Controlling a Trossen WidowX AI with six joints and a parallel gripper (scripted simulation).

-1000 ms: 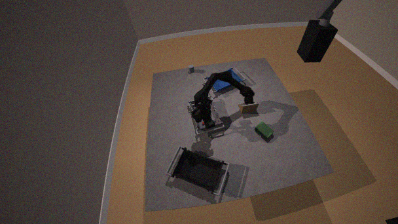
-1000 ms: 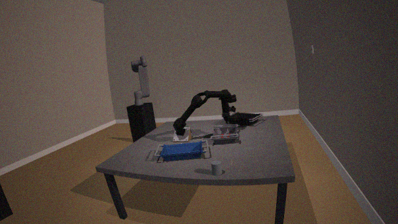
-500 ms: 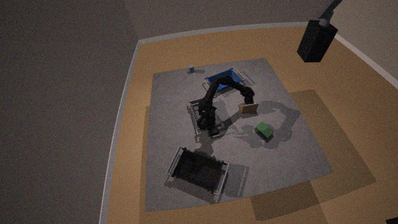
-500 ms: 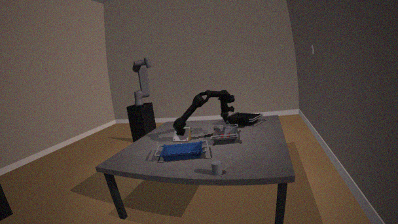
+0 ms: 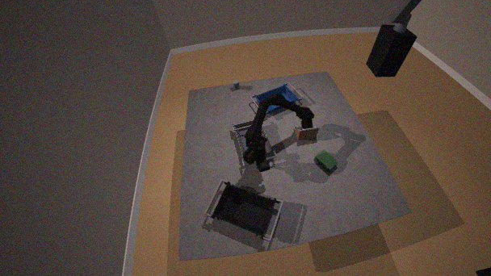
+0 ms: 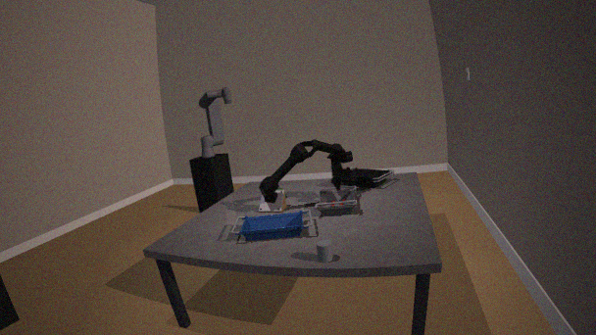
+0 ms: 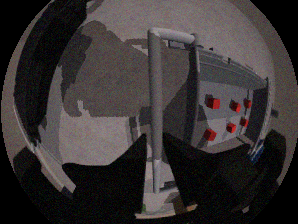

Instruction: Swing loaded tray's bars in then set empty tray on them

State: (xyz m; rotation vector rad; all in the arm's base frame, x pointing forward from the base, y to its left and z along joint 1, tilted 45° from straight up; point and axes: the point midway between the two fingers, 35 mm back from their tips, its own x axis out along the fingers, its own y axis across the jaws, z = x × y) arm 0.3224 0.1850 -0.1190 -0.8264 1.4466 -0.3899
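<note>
Right now my gripper tip is 16 cm past the blue tray and 53 cm to the left of it. The rest, counted from my gripper tip: green block (41 cm behind, 1 cm to the left, 2 cm below).
</note>
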